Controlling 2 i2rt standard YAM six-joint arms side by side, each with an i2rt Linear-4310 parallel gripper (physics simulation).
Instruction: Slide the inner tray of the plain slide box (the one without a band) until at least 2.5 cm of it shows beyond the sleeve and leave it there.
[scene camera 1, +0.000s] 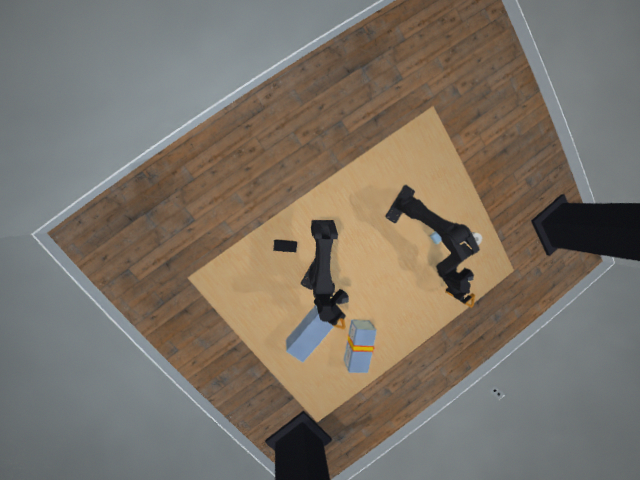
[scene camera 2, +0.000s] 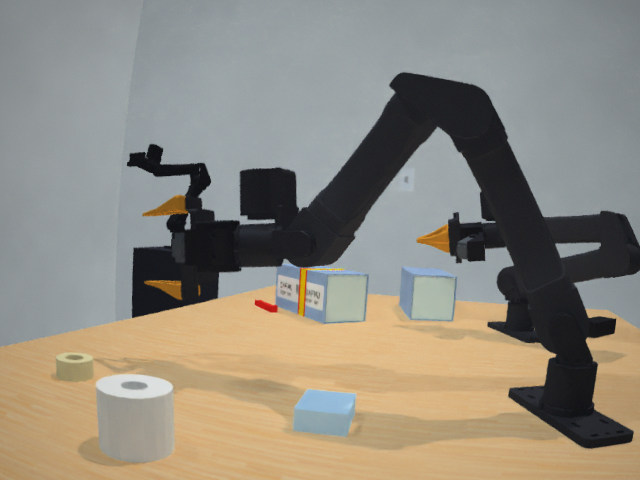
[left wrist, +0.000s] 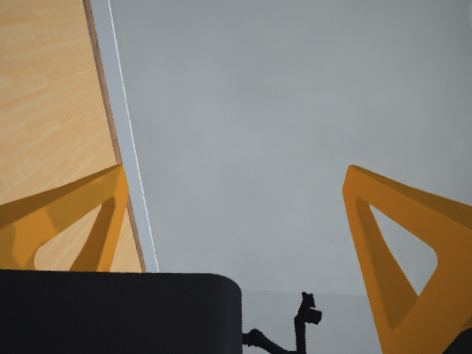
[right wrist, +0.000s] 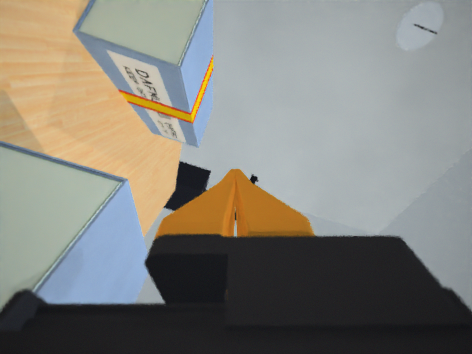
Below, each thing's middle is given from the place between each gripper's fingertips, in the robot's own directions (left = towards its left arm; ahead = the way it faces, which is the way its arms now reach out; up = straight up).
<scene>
The tape ring (scene camera 2: 76, 367) is 10 mm ahead of my left hand, 150 mm to the left of it and 150 mm below it. The rest, counted from my left hand: white roll (scene camera 2: 135, 413) (170 mm behind, 290 mm to the left, 130 mm below); then banded box (scene camera 2: 328, 295) (120 mm behind, 570 mm to the right, 110 mm below); then light blue block (scene camera 2: 321, 412) (310 mm behind, 130 mm to the left, 150 mm below).
My right hand is 2 cm past the plain slide box (scene camera 2: 407, 273), 17 cm to the left of it and 13 cm above it. Also, from my right hand: tape ring: 35 cm ahead, 71 cm to the left, 17 cm below; banded box: 22 cm ahead, 1 cm to the right, 13 cm below; light blue block: 3 cm ahead, 70 cm to the left, 17 cm below.
</scene>
